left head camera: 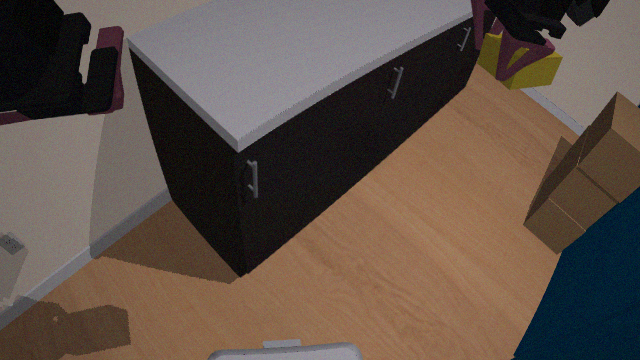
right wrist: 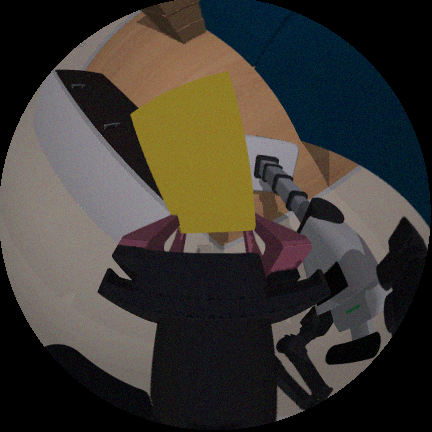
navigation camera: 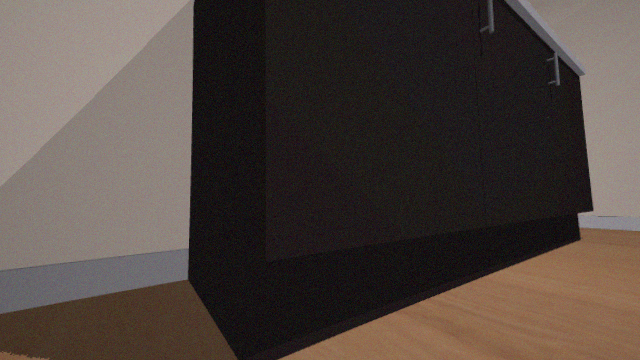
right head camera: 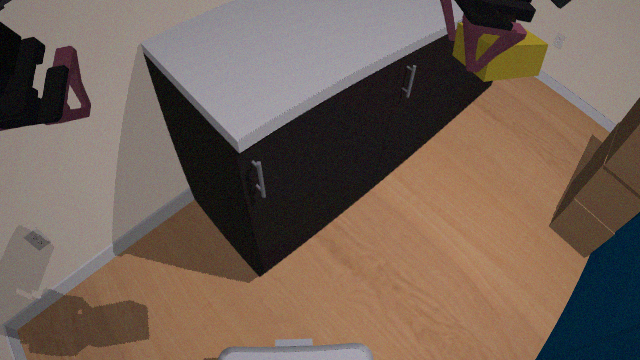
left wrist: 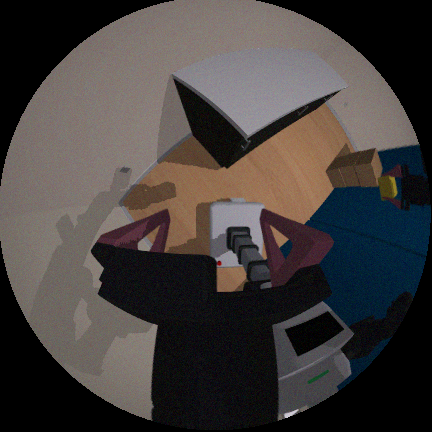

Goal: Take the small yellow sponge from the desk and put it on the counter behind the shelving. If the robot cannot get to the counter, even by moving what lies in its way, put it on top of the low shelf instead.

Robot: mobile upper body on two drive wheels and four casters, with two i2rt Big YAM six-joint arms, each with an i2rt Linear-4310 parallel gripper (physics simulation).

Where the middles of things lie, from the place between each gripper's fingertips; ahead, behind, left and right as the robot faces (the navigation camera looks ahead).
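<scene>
The small yellow sponge (right head camera: 524, 59) is 50 mm to the right of my right hand, 10 mm ahead of it and 10 mm above it.
My left gripper is 80 mm short of the small yellow sponge, 10 mm below it and 500 mm to the left of it. Going by its middle, the sponge is nearer to my right hand than to my left gripper.
</scene>
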